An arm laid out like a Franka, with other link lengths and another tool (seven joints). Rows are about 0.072 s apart.
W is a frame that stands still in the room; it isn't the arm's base.
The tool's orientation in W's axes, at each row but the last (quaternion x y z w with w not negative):
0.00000, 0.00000, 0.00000, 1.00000
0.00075, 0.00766, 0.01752, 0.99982
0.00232, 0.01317, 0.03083, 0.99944
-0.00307, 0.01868, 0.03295, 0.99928
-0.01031, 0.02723, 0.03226, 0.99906
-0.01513, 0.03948, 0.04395, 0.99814
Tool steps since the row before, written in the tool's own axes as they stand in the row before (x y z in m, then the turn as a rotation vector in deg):
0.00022, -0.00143, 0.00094, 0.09, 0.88, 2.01
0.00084, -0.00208, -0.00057, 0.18, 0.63, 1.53
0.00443, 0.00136, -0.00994, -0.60, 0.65, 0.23
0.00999, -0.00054, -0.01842, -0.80, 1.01, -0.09
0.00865, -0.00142, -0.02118, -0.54, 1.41, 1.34
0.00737, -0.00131, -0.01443, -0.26, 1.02, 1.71
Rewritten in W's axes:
0.00022, -0.00143, 0.00094, 0.09, 0.88, 2.01
0.00090, -0.00205, -0.00059, 0.18, 0.63, 1.53
0.00407, 0.00167, -0.01005, -0.63, 0.61, 0.25
0.00931, -0.00002, -0.01878, -0.87, 0.95, -0.06
0.00757, -0.00134, -0.02159, -0.56, 1.40, 1.34
0.00632, -0.00115, -0.01493, -0.22, 1.05, 1.70

